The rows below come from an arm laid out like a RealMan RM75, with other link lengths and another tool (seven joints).
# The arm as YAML. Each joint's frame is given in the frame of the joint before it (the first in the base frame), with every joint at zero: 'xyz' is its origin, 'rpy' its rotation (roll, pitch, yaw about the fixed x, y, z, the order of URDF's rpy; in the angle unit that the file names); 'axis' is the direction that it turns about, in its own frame. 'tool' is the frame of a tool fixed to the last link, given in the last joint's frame.
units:
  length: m
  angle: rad
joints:
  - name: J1
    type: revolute
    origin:
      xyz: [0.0, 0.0, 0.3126]
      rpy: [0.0, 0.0, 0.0]
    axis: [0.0, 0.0, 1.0]
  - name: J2
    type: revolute
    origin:
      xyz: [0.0, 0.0, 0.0]
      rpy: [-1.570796, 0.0, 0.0]
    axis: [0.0, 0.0, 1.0]
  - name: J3
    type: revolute
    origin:
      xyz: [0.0, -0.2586, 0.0]
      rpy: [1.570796, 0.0, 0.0]
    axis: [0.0, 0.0, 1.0]
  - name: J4
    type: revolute
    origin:
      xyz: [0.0, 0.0, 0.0]
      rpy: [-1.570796, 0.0, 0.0]
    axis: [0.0, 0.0, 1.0]
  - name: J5
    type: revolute
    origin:
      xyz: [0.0, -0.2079, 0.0]
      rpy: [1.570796, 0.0, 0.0]
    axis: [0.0, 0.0, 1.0]
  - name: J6
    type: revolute
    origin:
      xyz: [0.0, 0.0, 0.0]
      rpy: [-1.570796, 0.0, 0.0]
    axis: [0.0, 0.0, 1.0]
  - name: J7
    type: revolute
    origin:
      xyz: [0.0, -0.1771, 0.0]
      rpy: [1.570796, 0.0, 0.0]
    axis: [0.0, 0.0, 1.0]
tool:
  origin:
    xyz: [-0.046, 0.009, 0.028]
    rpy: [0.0, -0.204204, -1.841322]
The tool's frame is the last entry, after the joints.
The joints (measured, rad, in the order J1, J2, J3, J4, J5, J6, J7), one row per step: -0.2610, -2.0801, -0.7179, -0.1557, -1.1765, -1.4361, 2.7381; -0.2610, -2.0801, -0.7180, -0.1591, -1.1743, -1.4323, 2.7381; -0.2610, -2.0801, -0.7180, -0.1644, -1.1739, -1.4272, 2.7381; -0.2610, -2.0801, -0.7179, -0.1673, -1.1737, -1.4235, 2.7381; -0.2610, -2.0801, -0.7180, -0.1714, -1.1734, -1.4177, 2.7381; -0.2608, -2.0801, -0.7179, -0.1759, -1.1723, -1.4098, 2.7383; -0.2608, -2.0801, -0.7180, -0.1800, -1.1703, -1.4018, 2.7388; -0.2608, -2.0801, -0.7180, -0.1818, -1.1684, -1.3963, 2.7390; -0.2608, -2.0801, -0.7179, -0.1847, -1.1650, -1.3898, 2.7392; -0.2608, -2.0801, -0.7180, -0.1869, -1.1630, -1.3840, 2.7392; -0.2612, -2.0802, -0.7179, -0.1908, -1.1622, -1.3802, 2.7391; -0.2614, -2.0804, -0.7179, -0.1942, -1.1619, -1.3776, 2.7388; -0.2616, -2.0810, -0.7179, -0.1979, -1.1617, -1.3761, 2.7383
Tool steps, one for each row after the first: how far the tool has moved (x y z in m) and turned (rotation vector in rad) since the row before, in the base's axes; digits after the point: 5 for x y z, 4 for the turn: 0.00052, 0.00037, -0.00118, -0.0036, -0.0027, -0.0003; 0.00060, 0.00055, -0.00128, -0.0030, -0.0049, 0.0005; 0.00020, 0.00030, -0.00084, -0.0023, -0.0028, 0.0009; 0.00017, 0.00042, -0.00123, -0.0034, -0.0041, 0.0018; 0.00000, 0.00037, -0.00172, -0.0055, -0.0042, 0.0028; 0.00004, 0.00040, -0.00179, -0.0062, -0.0033, 0.0025; -0.00015, 0.00016, -0.00123, -0.0048, -0.0014, 0.0019; 0.00018, 0.00026, -0.00173, -0.0065, -0.0019, 0.0011; -0.00008, 0.00019, -0.00131, -0.0050, -0.0019, 0.0019; 0.00072, 0.00052, -0.00110, -0.0028, -0.0036, -0.0004; 0.00067, 0.00040, -0.00083, -0.0016, -0.0035, -0.0005; 0.00102, 0.00041, -0.00087, -0.0009, -0.0042, -0.0014
